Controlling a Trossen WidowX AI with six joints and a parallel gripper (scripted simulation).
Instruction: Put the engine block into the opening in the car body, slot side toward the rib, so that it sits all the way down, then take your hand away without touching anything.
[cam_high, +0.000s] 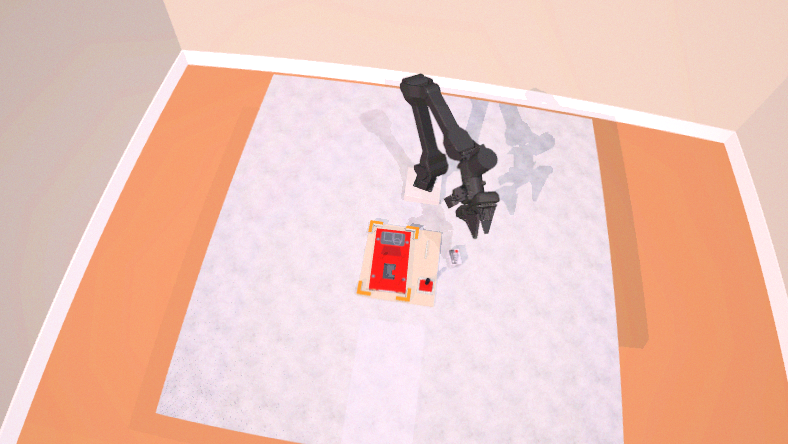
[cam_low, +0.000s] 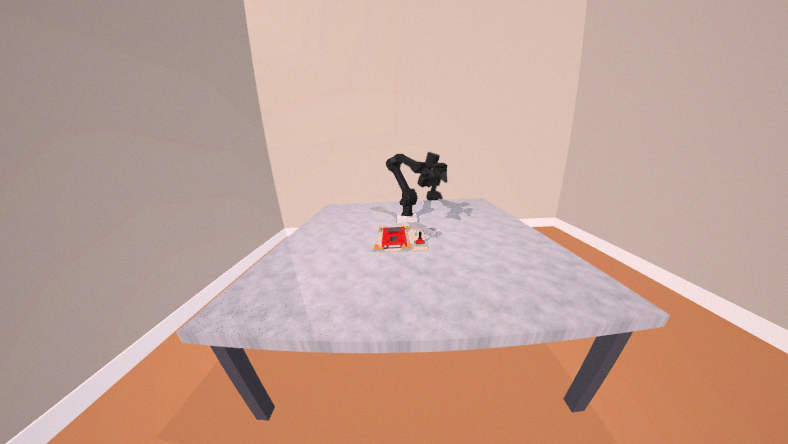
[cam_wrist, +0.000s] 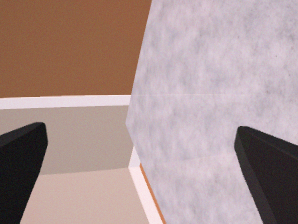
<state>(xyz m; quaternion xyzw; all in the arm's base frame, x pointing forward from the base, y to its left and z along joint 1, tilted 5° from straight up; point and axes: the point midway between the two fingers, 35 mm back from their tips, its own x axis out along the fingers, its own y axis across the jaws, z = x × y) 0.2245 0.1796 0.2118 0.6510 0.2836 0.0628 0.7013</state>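
The engine block lies 2 cm behind my gripper tip, 5 cm to the right of it and 21 cm below it.
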